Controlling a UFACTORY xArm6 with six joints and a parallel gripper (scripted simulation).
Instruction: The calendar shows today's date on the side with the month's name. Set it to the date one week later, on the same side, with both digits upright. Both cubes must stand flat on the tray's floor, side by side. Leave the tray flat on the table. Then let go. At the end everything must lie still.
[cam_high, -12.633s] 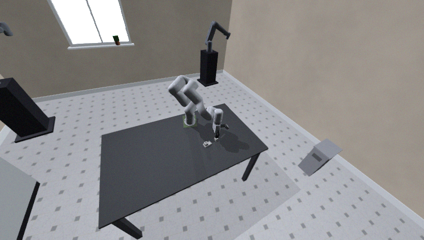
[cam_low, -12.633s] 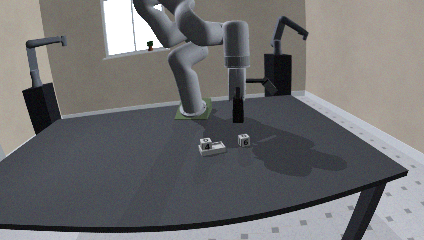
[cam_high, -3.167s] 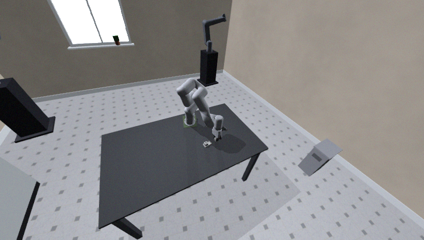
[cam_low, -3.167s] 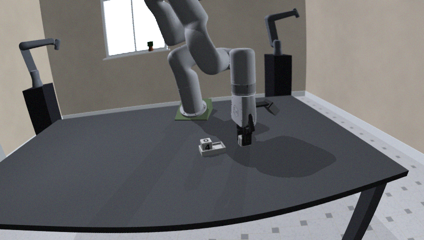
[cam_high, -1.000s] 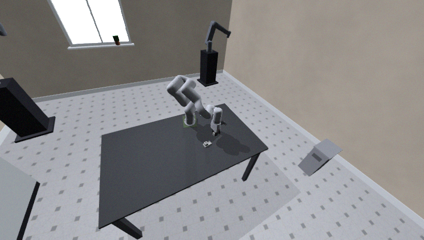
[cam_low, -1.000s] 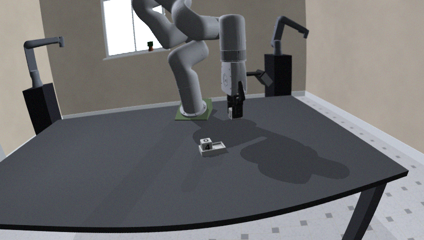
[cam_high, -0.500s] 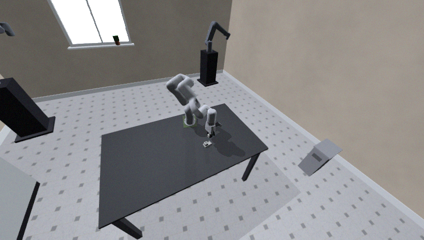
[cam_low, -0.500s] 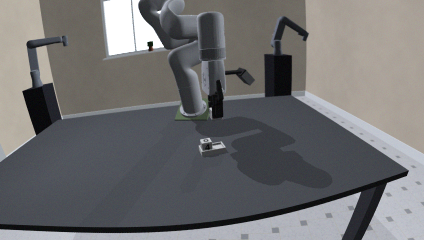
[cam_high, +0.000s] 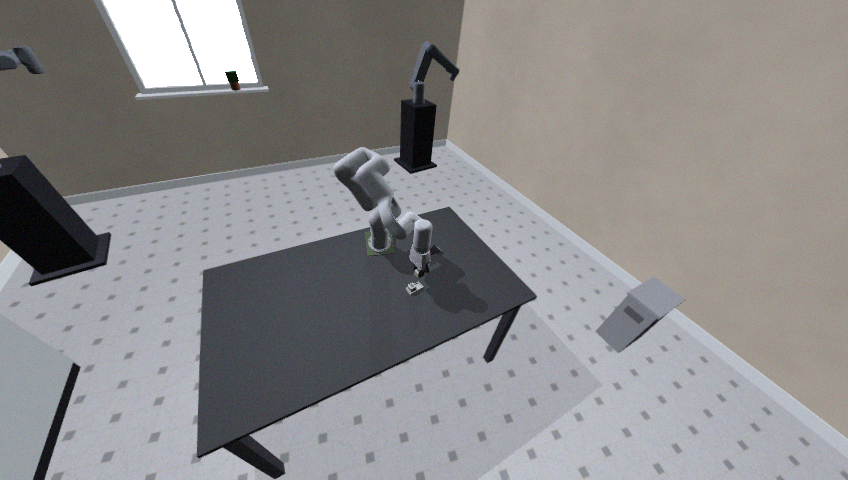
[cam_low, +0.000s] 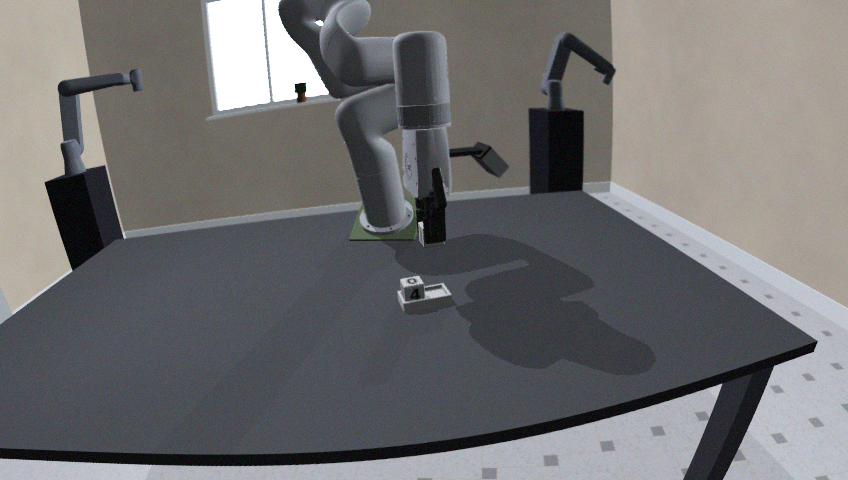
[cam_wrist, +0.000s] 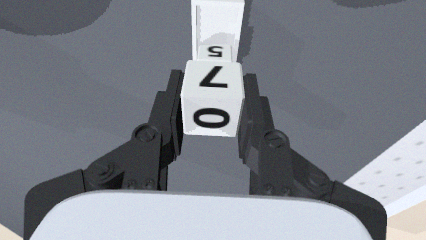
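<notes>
Right now the white calendar tray is 2 cm to the right of my hand and 12 cm below it.
</notes>
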